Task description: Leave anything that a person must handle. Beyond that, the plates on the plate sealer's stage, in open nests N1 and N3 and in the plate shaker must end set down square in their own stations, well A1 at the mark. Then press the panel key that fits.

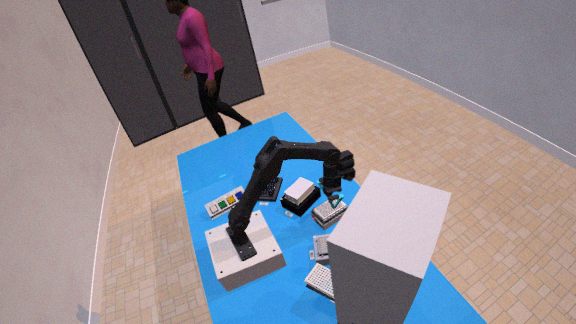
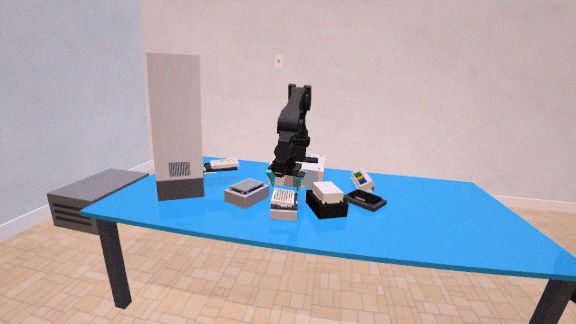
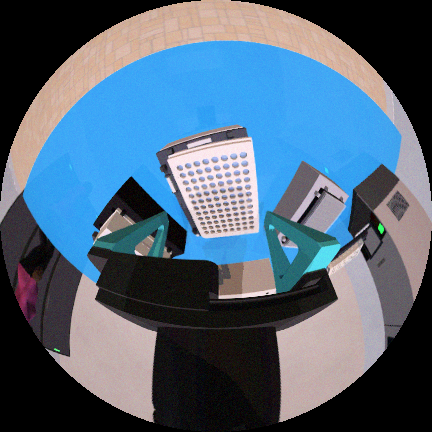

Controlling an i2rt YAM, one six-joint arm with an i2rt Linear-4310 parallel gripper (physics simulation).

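Observation:
My gripper (image 1: pixel 329 194) (image 2: pixel 285 181) (image 3: pixel 215 216) is open, its teal fingers above and astride a white many-welled plate (image 1: pixel 331 209) (image 2: pixel 283 197) (image 3: pixel 216 190). That plate sits skewed on a light station with a dark top. A grey plate (image 2: pixel 248 186) (image 3: pixel 322 212) lies on a grey station (image 2: pixel 242 198) (image 3: pixel 290 192). A white block-like piece (image 1: pixel 300 190) (image 2: pixel 327 191) sits on a black station (image 2: pixel 327 208) (image 3: pixel 131 196). A dark plate (image 1: pixel 271 188) (image 2: pixel 368 196) lies in a dark nest. Another white plate (image 1: pixel 320 280) (image 2: pixel 224 163) (image 3: pixel 347 256) is beside the tall instrument. Station labels and A1 marks are unreadable.
A tall instrument (image 1: pixel 390 220) (image 2: pixel 177 115) (image 3: pixel 415 240) stands on the blue table (image 1: pixel 200 170) (image 2: pixel 425 225). The key panel (image 1: pixel 225 202) (image 2: pixel 362 180) has white, green, yellow and blue keys. A person in pink (image 1: pixel 200 45) (image 3: pixel 27 291) is by the dark cabinets, beyond the table's far end.

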